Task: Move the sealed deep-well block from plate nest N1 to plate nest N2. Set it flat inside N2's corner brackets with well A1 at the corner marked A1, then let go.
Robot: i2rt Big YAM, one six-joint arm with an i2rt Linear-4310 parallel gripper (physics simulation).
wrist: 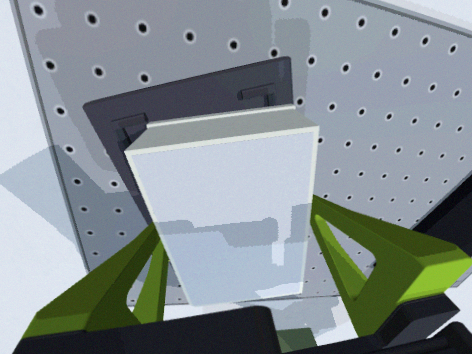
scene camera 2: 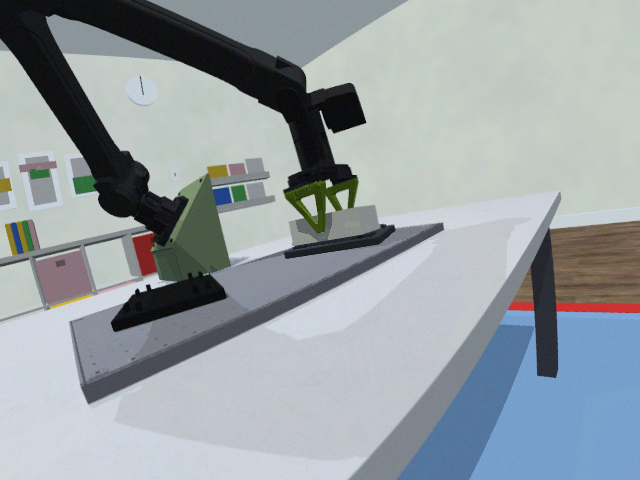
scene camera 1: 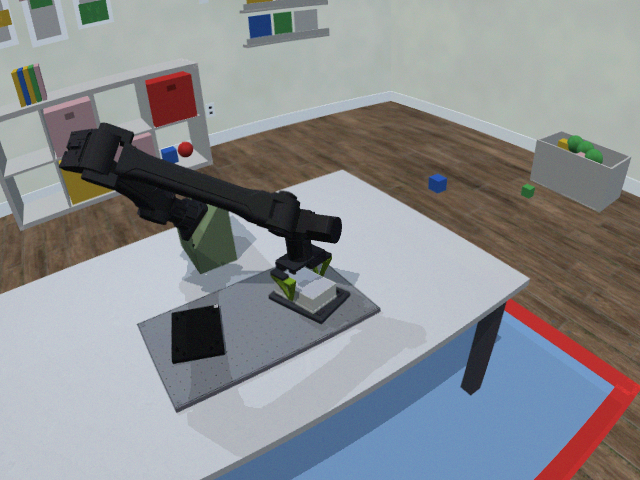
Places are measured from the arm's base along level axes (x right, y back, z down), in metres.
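Pixels of known places: gripper, fingertip midpoint: [wrist: 238, 210] [scene camera 2: 335, 227] [scene camera 1: 305, 290]; arm's base, origin of the base link: [scene camera 2: 172, 222] [scene camera 1: 194, 217].
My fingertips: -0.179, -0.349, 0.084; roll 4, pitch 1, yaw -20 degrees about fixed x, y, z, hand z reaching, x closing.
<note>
For each thing: its top centre in the pictures, then the offset to it from my fingertips, as dx, dy, dz. Level surfaces: height alone.
- sealed deep-well block, middle of its top: [wrist: 240, 245] [scene camera 2: 331, 211] [scene camera 1: 304, 280] -0.002, +0.003, -0.028
- dark plate nest N1, middle of its top: [wrist: 220, 200] [scene camera 2: 340, 234] [scene camera 1: 308, 292] -0.010, +0.004, +0.014
- black nest N2, middle of its top: [scene camera 2: 167, 284] [scene camera 1: 194, 328] +0.279, +0.011, +0.010
- small white mark, middle of its top: [scene camera 1: 216, 306] +0.210, +0.074, +0.020
- grey perforated board, middle of its top: [wrist: 366, 209] [scene camera 2: 269, 269] [scene camera 1: 253, 318] +0.137, +0.001, +0.031
- white table, its level: dz +0.045
The sealed deep-well block [scene camera 1: 316, 295] [scene camera 2: 356, 221] [wrist: 225, 180], a pale box with a light flat top, sits in the dark plate nest N1 [scene camera 1: 322, 316] [scene camera 2: 310, 252] [wrist: 190, 90]. My gripper [scene camera 1: 307, 285] [scene camera 2: 332, 220] [wrist: 238, 210] is open, with one green finger on each side of the block's long sides. In the wrist view there is a gap at the finger bases; contact at the tips cannot be told. The black nest N2 [scene camera 1: 197, 335] [scene camera 2: 170, 304] holds no block and has small upright brackets. A small white mark [scene camera 1: 216, 306] is at one corner. Well A1 cannot be made out.
Both nests are on a grey perforated board [scene camera 1: 268, 335] [scene camera 2: 268, 279] [wrist: 215, 15] on the white table [scene camera 1: 413, 258] [scene camera 2: 232, 403]. The green arm mount [scene camera 1: 214, 242] [scene camera 2: 201, 232] stands behind the board. The table's front edge is beyond the board.
</note>
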